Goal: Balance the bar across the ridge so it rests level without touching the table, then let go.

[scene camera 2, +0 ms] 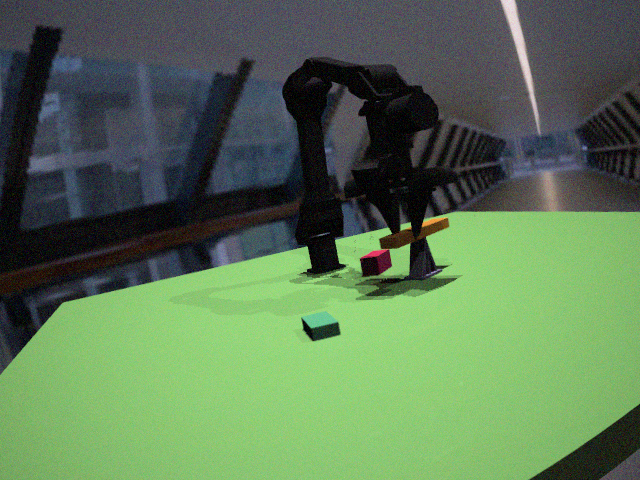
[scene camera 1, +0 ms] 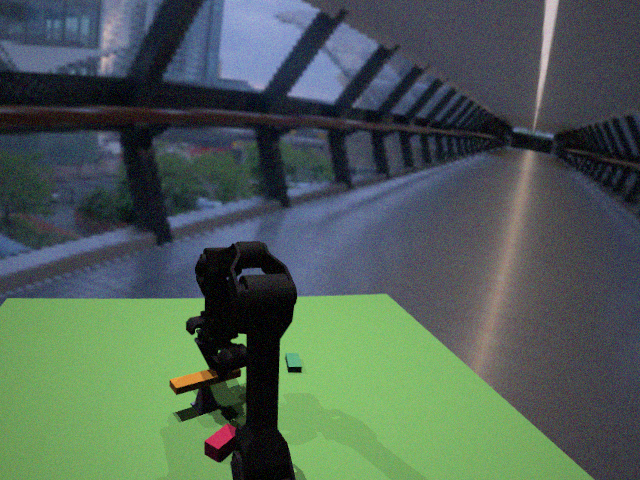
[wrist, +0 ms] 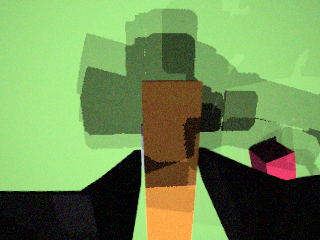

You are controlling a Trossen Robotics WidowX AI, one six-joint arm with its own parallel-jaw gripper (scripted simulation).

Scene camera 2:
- my gripper: 407,236
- orange bar: 401,238
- teal block: 322,325
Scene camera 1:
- my gripper: 217,375
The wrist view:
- my gripper: 169,155
